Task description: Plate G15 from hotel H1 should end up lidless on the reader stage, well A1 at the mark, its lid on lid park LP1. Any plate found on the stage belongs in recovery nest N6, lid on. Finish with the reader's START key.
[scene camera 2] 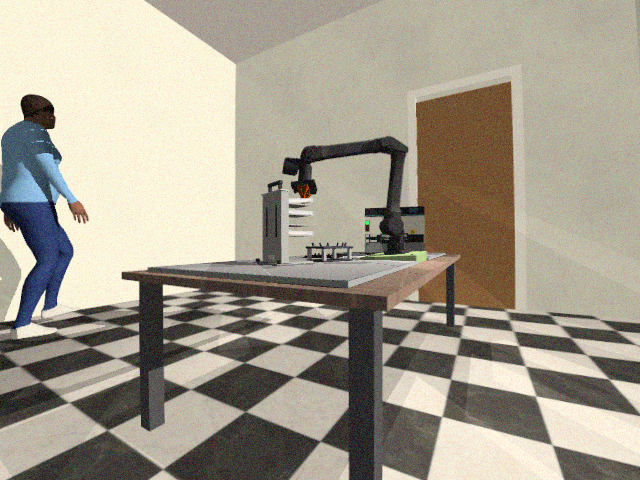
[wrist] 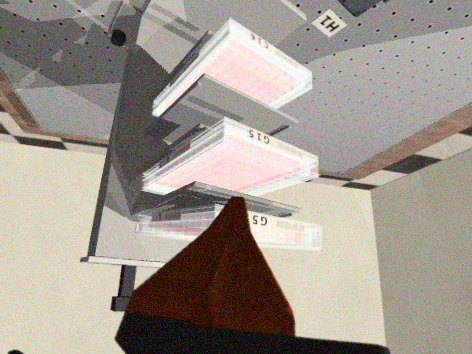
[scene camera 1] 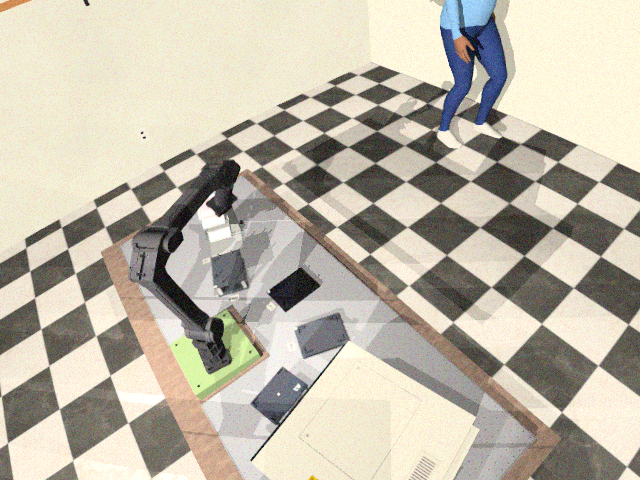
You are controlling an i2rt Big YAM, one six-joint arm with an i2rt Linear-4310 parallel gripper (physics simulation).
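Observation:
Hotel H1 is a grey tower with plates on shelves on one side. The wrist view is upside down. Plate G15, clear with pink wells and seemingly lidded, lies on the middle visible level. Plate G5 is above it and partly hidden by the finger; plate C16 is lowest. My gripper is shut and empty, its orange fingers just above the top plate in the second scene view. The cream reader stands at the table's other end; its stage cannot be made out.
A dark nest stands between hotel and arm base. A black pad and two dark nests lie toward the reader; their labels are unreadable. The arm stands on a green base. A person stands beyond the table.

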